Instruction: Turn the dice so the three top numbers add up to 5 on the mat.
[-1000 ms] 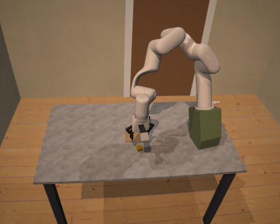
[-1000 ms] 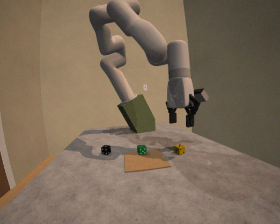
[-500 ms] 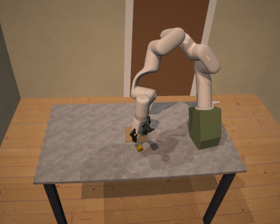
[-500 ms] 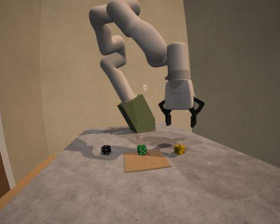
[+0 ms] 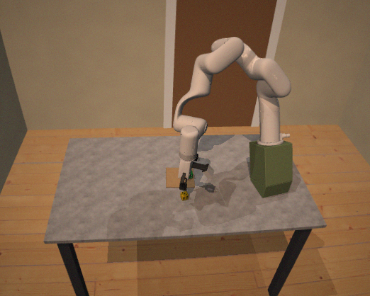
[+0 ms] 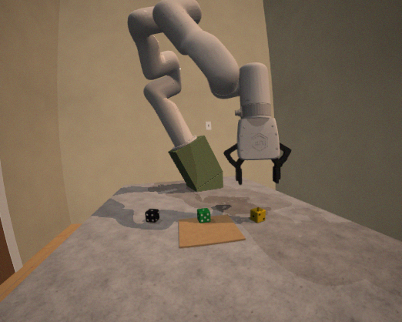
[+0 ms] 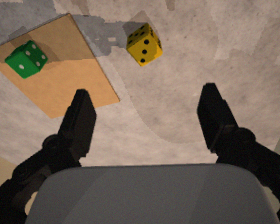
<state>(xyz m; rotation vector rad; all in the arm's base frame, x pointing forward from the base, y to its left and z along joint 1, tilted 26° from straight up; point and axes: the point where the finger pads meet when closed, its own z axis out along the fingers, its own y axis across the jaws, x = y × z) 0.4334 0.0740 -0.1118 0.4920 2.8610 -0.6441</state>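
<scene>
The yellow die lies 100 mm below my hand. Also, from my hand: tan mat (140 mm to the right, 110 mm below); green die (130 mm to the right, 90 mm below, 50 mm behind); black die (270 mm to the right, 100 mm below, 100 mm behind).
</scene>
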